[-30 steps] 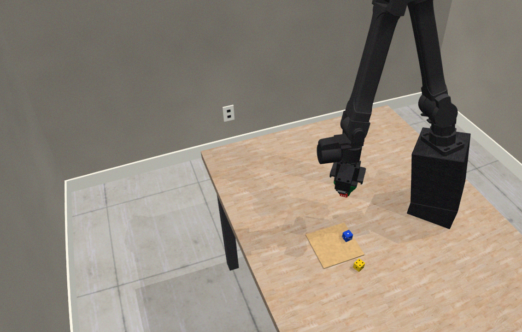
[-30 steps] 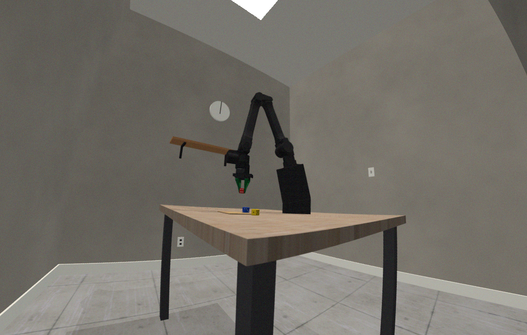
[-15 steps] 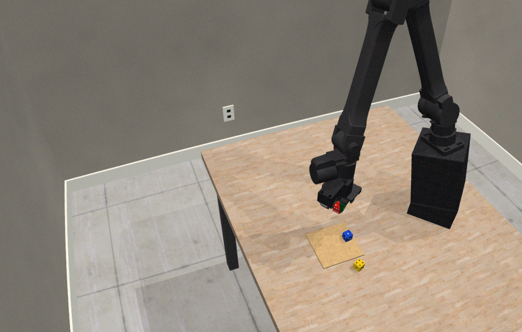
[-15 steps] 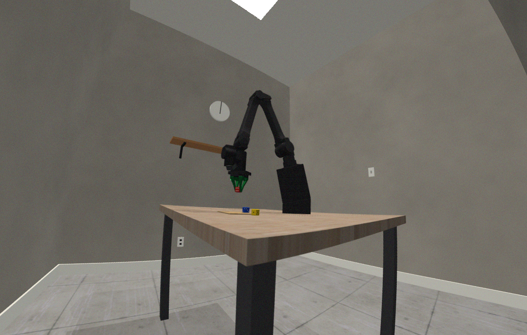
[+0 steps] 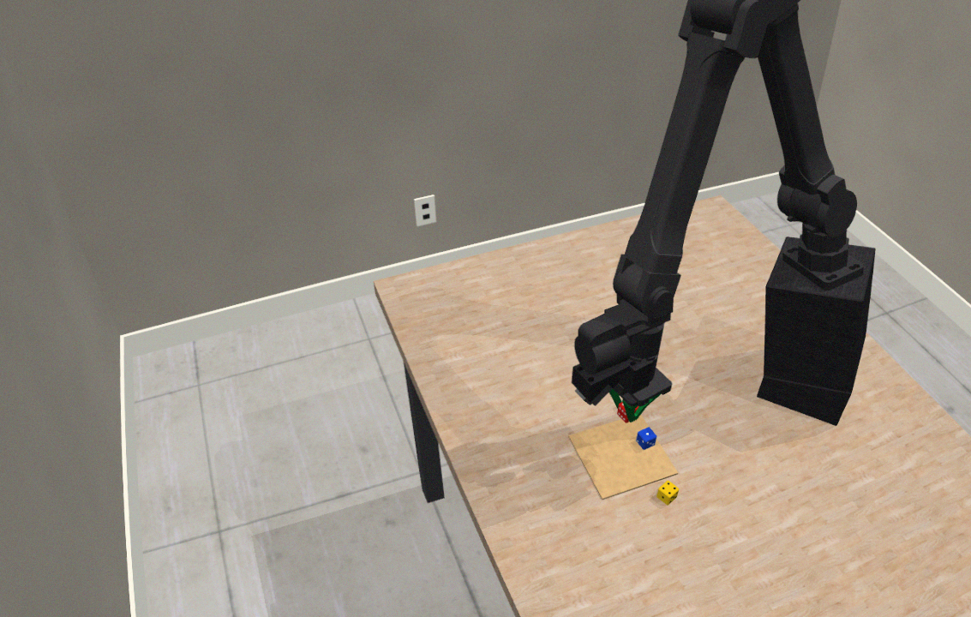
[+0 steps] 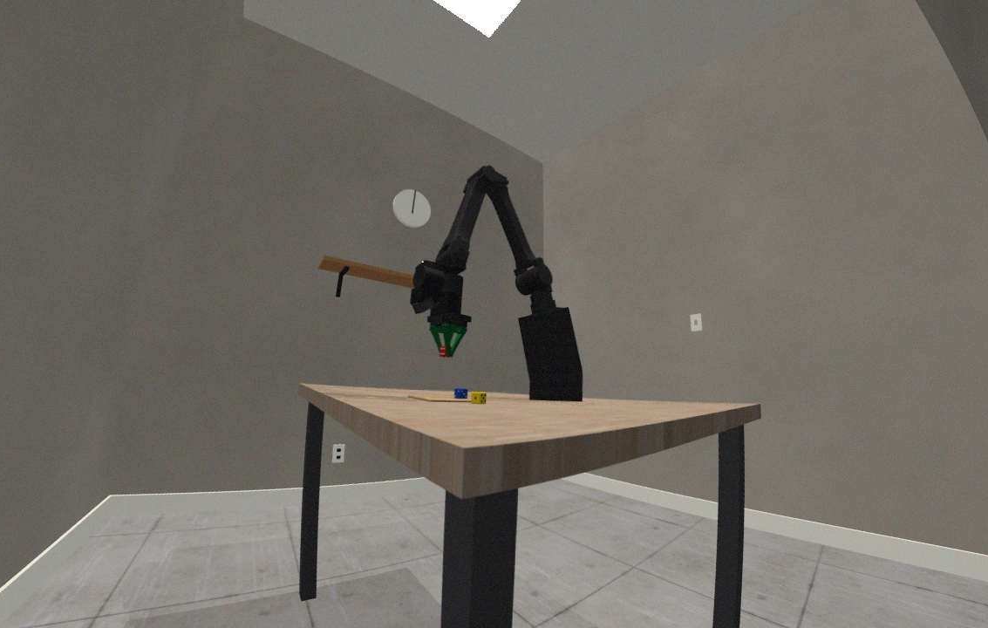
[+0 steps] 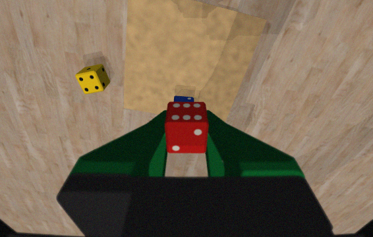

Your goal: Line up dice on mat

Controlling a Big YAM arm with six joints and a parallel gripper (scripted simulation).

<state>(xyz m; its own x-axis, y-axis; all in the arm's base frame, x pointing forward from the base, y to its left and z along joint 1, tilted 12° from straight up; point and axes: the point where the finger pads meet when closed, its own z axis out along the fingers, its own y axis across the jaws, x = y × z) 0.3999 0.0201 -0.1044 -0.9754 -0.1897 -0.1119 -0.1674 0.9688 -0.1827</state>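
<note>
Now: the red die right at my hand. The rest, counted from my hand: blue die (50 mm behind, 100 mm below); then tan mat (110 mm below); then yellow die (30 mm behind, 110 mm to the left, 100 mm below).
</note>
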